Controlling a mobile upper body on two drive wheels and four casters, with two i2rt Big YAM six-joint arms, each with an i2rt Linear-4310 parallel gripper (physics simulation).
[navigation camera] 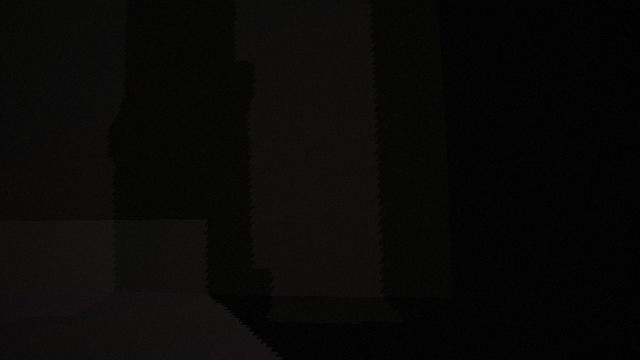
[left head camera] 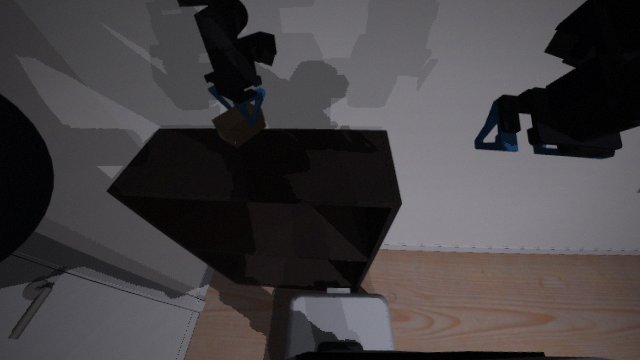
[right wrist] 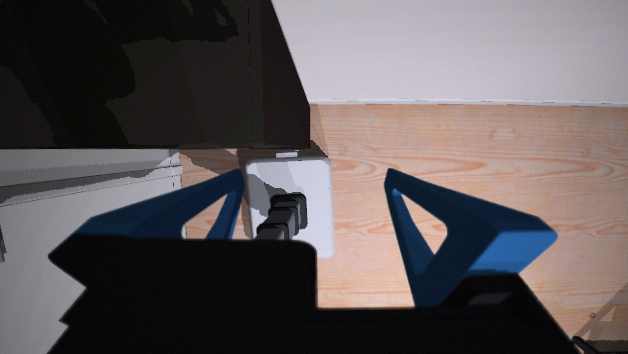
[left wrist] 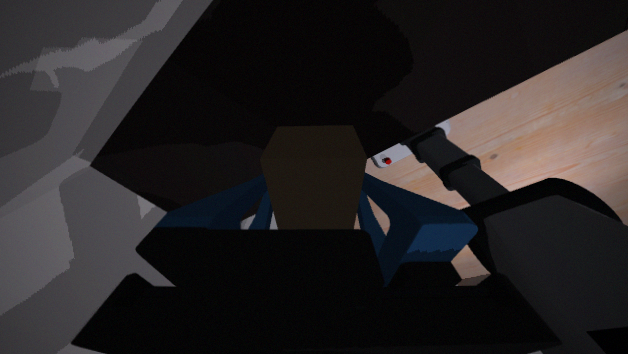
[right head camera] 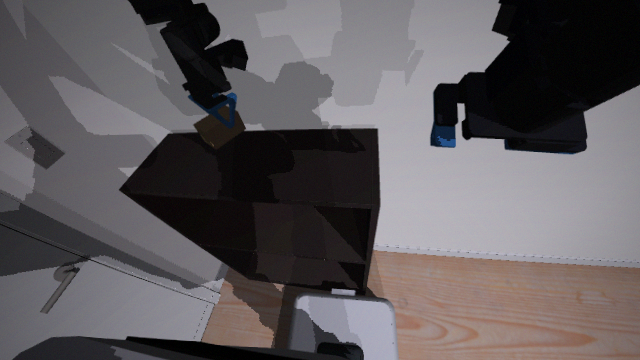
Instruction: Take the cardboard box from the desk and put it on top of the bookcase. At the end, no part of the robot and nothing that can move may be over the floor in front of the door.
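Places are measured from the left arm's base along level axes (x ahead, y left, z up), in metres.
Where they show: left gripper, fingertip midpoint: (left head camera: 245, 119) (left wrist: 314, 176) (right head camera: 225, 122); right gripper, fingertip midpoint: (left head camera: 505, 147) (right wrist: 314, 176) (right head camera: 468, 142).
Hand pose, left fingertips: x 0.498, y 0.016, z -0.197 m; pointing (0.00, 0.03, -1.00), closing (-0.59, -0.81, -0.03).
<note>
Things, the pixels of their top centre, and the offset from my left fingertips. "spot": a spot on its surface instead. Level surfaces: height alone.
- brown cardboard box, top centre: (left wrist: 314, 212) (left head camera: 236, 113) (right head camera: 215, 117) dx -0.012, dy +0.008, dz +0.024 m
- dark bookcase's top, surface height: dz -0.153 m
- door, surface spot: (left head camera: 115, 325) (right head camera: 133, 309) spot: dx -0.389, dy +0.629, dz -0.623 m
The brown cardboard box (left head camera: 236, 135) (right head camera: 218, 136) (left wrist: 315, 145) is tilted in my left gripper (left head camera: 242, 112) (right head camera: 220, 112) (left wrist: 314, 176), which is shut on it. In both head views it overlaps the far edge of the dark bookcase's top (left head camera: 340, 170) (right head camera: 330, 170) (left wrist: 300, 75), left of its middle; in the left wrist view that dark top lies behind it. Whether box and top touch cannot be told. My right gripper (left head camera: 522, 149) (right head camera: 477, 145) (right wrist: 314, 176) is open and empty, to the right of the bookcase (right wrist: 282, 100). The desk does not show.
The door (left head camera: 115, 325) (right head camera: 130, 310) with its handle (left head camera: 30, 310) (right head camera: 60, 295) is at the lower left. The white robot base (left head camera: 350, 315) (right head camera: 355, 317) (right wrist: 320, 200) stands close against the bookcase's front. A pale wall stands behind the bookcase. The navigation view is very dark.
</note>
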